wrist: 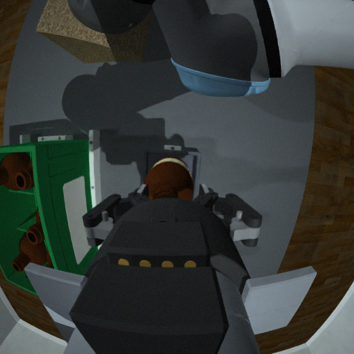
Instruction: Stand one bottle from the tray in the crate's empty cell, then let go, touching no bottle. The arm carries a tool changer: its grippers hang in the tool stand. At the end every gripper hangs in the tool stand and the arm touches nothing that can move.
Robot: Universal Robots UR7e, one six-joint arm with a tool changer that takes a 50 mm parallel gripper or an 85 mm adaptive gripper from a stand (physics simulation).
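Note:
The green crate (57, 157) is at the left of the wrist view, cut off by the frame edge. Brown bottles stand in it, one bottle (16, 170) at the upper left and another bottle (31, 247) lower down; its empty cell cannot be made out for certain. A brown bottle (169, 179) with a pale rim stands in the small grey tray (198, 167) at the centre. My gripper (171, 193) is open, with its fingers on either side of this bottle. The gripper body hides the near part of the bottle and tray; finger contact cannot be seen. The tool stand does not show.
A pale rail (93, 170) runs beside the crate, between it and the tray. The arm's own blue-capped joint (220, 85) and white link (315, 35) show at the top. A speckled tan block (75, 37) is at the upper left. Wooden floor (330, 175) lies beyond the grey table.

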